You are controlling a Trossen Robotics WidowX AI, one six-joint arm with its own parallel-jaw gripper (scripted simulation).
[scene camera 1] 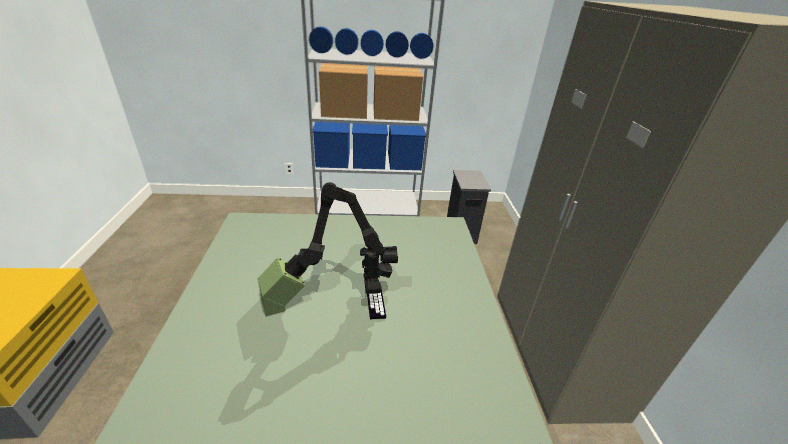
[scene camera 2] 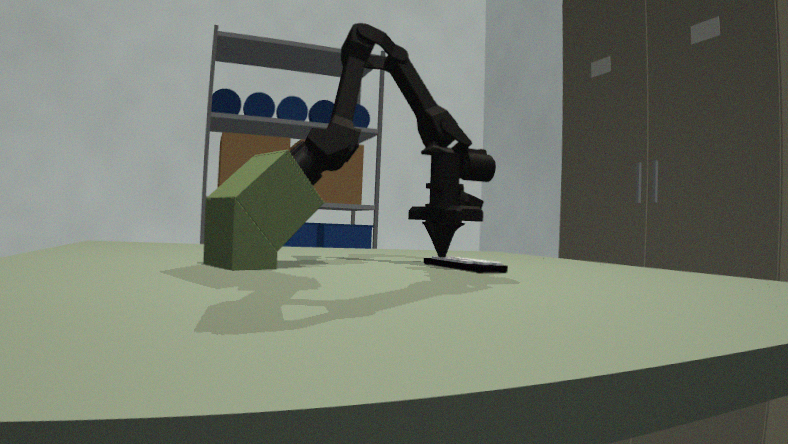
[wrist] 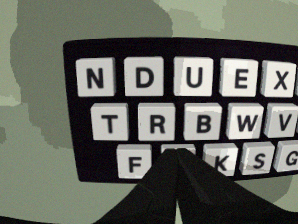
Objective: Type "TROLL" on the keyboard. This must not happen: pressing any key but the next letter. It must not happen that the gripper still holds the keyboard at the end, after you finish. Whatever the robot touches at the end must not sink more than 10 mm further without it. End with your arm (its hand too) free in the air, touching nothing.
Path:
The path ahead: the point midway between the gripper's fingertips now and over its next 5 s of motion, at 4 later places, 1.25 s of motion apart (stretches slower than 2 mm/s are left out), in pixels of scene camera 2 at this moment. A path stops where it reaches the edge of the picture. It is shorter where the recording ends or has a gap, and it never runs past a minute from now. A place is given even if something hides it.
The gripper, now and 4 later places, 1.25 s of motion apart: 441, 257; 440, 245; 479, 249; 477, 260; 480, 250

